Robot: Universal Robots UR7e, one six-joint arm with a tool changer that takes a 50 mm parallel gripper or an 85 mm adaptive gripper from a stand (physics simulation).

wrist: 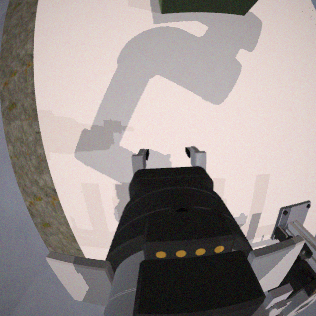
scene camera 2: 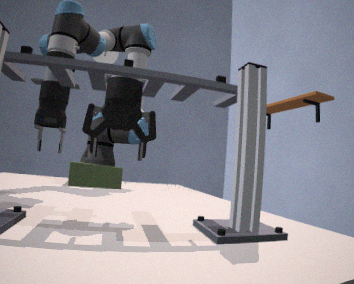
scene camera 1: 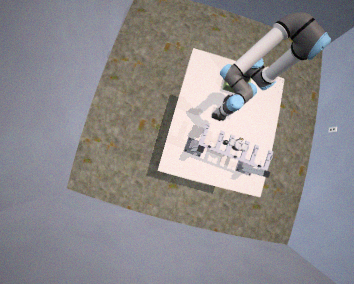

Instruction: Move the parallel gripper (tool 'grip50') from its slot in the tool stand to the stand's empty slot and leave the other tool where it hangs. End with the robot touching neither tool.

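Where they show: arm's base, origin of its link: [scene camera 2: 97,165].
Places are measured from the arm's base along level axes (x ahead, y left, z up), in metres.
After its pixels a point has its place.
The parallel gripper [scene camera 1: 218,116] {x 0.449, y -0.071, z 0.235 m} [scene camera 2: 50,145] [wrist: 168,153] hangs on the arm, pointing down, its two fingers apart with nothing between them. The tool stand [scene camera 1: 252,168] {x 0.666, y 0.335, z 0.082 m} [scene camera 2: 247,150] {x 0.699, y 0.343, z 0.073 m} has three forked slots along its beam. The adaptive gripper [scene camera 1: 240,145] [scene camera 2: 124,102] hangs in the middle slot. The slots on either side of it hold no tool. In scene camera 2 the parallel gripper shows behind the left slot; in scene camera 1 it is beyond the fork tips on that side, apart from the stand. Part of the stand shows at lower right in the wrist view.
The green base block [scene camera 2: 95,175] {x 0.119, y 0.012, z -0.034 m} [wrist: 205,6] {x 0.120, y 0.008, z -0.058 m} stands on the white table [scene camera 1: 200,75] {x 0.108, y -0.311, z -0.082 m} behind the stand, under the arm's base. The stand's dark foot plate [scene camera 2: 240,234] {x 0.710, y 0.336, z -0.070 m} is bolted to the table. An orange wall shelf [scene camera 2: 300,102] is at the right in scene camera 2.
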